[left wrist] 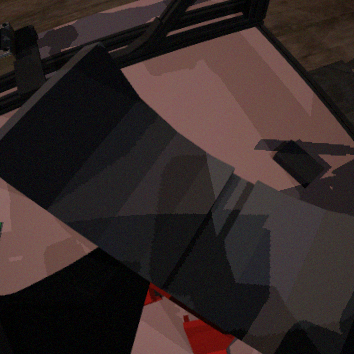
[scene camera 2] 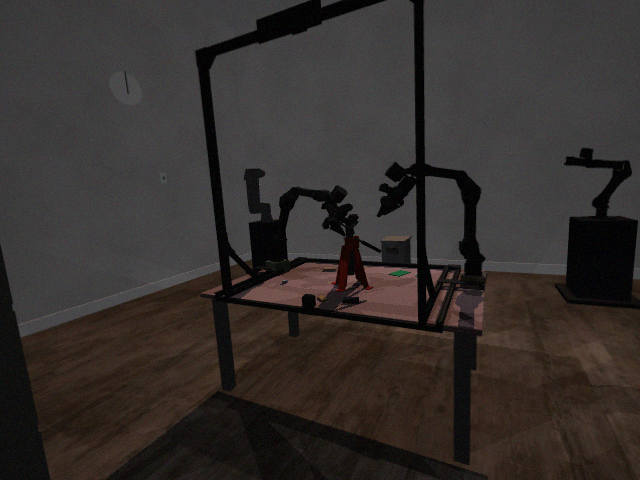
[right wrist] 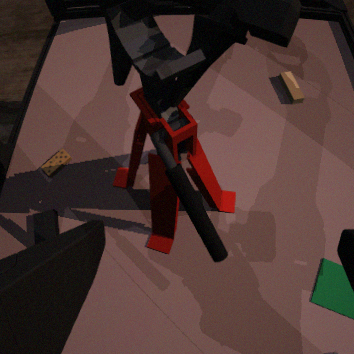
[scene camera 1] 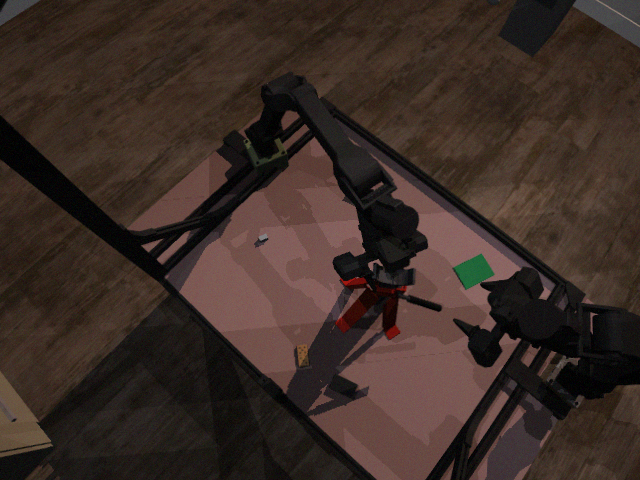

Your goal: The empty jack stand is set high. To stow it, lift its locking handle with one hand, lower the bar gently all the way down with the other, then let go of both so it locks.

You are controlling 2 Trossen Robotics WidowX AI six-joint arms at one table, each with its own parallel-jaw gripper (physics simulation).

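Observation:
The red jack stand stands in the middle of the table. Its grey bar with the curved saddle sticks up out of the red collar. My left gripper is shut on the saddle from above. The dark locking handle juts out sideways from the collar, with nothing touching it. My right gripper is open and empty. It hangs in the air to the right of the handle's tip, apart from it.
A green card lies near the right gripper. A tan domino, a dark block and a small pale block lie around the stand. The black gantry post stands at the table's edge.

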